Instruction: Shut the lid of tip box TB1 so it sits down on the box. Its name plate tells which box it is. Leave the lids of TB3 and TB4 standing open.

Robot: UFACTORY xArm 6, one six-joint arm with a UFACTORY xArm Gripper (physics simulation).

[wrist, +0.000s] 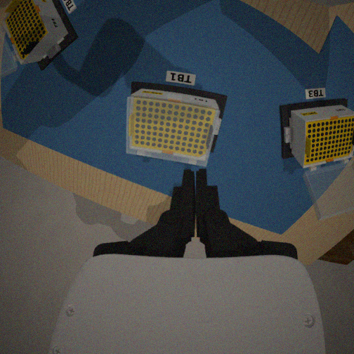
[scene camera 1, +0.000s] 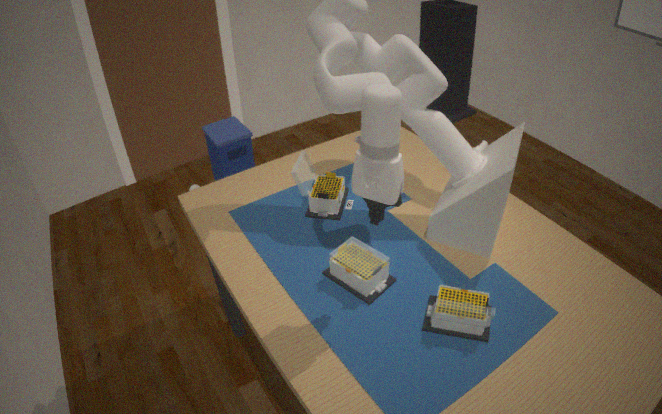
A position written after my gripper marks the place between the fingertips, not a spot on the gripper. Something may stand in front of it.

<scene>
In view: my gripper [scene camera 1: 376, 221], a clear lid [scene camera 1: 362, 260], a clear lid [scene camera 1: 303, 172], a clear lid [scene camera 1: 466, 313] and a blue mat [wrist: 76, 106].
</scene>
